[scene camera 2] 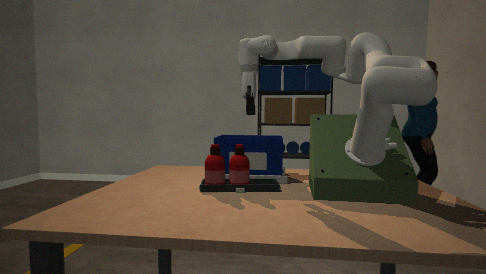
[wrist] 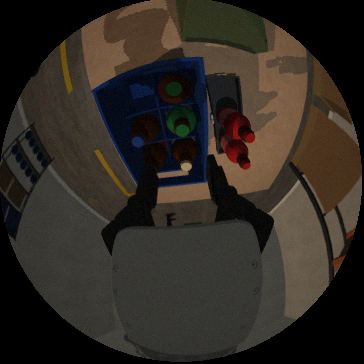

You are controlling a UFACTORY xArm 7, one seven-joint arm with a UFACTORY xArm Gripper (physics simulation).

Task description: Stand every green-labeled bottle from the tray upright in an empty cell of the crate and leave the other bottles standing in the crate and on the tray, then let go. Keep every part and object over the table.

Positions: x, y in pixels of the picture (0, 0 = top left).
Labels:
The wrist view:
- my gripper: 179, 166
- green bottle: 180, 119
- blue-capped bottle: 145, 128

